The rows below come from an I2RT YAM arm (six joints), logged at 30 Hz.
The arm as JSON. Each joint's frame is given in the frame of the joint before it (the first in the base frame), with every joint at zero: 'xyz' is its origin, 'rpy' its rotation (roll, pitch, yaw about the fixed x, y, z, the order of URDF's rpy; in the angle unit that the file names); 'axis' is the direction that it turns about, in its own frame. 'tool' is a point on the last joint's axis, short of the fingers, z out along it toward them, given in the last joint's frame.
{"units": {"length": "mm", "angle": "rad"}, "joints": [
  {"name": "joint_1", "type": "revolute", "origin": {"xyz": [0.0, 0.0, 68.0], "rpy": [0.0, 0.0, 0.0]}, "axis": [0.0, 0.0, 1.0]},
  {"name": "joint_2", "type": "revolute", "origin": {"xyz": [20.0, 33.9, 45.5], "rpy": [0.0, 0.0, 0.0]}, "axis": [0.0, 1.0, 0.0]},
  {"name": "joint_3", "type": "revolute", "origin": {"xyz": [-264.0, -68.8, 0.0], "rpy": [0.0, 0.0, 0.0]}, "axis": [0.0, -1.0, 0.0]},
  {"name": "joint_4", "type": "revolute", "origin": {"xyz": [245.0, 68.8, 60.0], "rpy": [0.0, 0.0, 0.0]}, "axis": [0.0, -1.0, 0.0]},
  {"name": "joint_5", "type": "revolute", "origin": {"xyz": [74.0, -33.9, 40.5], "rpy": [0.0, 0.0, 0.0]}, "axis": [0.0, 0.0, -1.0]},
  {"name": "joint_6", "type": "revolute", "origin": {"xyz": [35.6, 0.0, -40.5], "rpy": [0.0, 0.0, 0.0]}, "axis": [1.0, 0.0, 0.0]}
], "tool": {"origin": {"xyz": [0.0, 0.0, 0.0], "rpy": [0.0, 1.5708, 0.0]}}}
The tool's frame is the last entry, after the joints.
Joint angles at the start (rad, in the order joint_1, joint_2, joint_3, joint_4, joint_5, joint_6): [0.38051, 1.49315, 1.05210, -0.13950, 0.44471, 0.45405]
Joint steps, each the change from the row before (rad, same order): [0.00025, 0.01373, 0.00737, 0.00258, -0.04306, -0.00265]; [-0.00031, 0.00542, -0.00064, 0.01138, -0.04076, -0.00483]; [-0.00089, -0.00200, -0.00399, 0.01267, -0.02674, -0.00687]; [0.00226, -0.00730, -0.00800, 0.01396, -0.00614, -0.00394]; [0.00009, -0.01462, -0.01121, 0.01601, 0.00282, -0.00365]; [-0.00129, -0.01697, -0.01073, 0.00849, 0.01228, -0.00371]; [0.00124, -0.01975, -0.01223, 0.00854, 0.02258, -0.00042]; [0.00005, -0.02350, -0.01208, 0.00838, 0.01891, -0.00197]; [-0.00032, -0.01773, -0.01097, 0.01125, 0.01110, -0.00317]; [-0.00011, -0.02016, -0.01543, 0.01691, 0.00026, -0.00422]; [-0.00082, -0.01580, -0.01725, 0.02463, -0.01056, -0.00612]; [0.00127, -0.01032, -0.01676, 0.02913, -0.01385, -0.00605]
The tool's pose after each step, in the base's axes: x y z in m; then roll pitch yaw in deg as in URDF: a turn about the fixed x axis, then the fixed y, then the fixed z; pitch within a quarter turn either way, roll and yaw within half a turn. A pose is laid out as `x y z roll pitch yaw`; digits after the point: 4 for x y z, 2 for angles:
0.3199 0.1131 0.2662 161.51 57.63 153.23
0.3212 0.1149 0.2649 159.91 56.97 153.96
0.3212 0.1156 0.2652 158.62 56.91 154.32
0.3198 0.1161 0.2661 157.68 57.36 154.07
0.3174 0.1150 0.2684 156.53 58.25 153.06
0.3145 0.1129 0.2710 156.07 59.15 152.08
0.3108 0.1111 0.2739 155.50 60.24 150.55
0.3065 0.1087 0.2779 154.49 61.39 148.77
0.3034 0.1069 0.2807 153.39 62.31 147.29
0.2997 0.1054 0.2830 151.59 63.13 145.77
0.2968 0.1044 0.2841 149.40 63.82 144.45
0.2949 0.1045 0.2841 147.10 64.42 143.31

